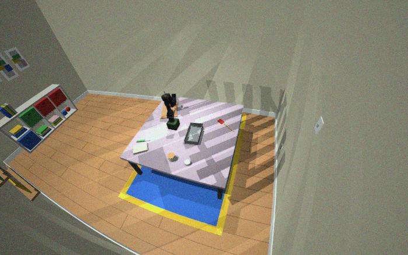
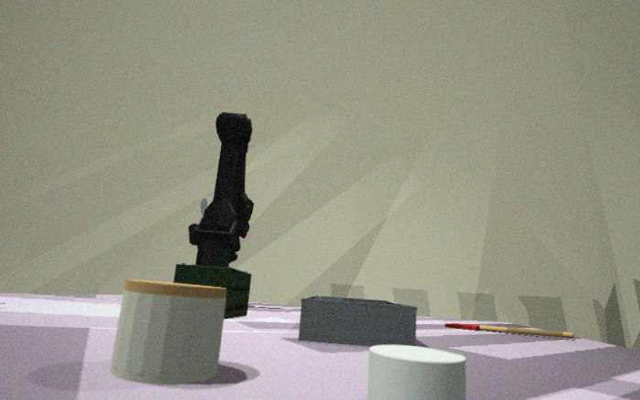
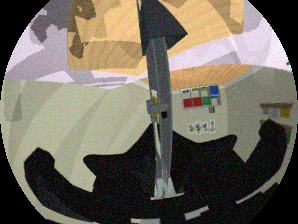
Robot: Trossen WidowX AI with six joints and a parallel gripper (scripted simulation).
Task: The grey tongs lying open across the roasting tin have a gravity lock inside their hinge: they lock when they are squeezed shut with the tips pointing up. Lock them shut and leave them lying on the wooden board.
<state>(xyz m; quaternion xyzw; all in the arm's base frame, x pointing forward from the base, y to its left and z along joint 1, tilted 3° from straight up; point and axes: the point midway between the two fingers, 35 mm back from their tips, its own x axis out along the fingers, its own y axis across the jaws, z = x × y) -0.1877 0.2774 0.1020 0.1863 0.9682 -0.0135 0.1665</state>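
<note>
My gripper tip is 160 mm above the wooden board. Round my gripper tip: white pad 760 mm to the right, 160 mm below; then grey roasting tin 550 mm ahead, 350 mm to the right, 140 mm below; then red-headed spatula 860 mm ahead, 70 mm to the right, 170 mm below.
</note>
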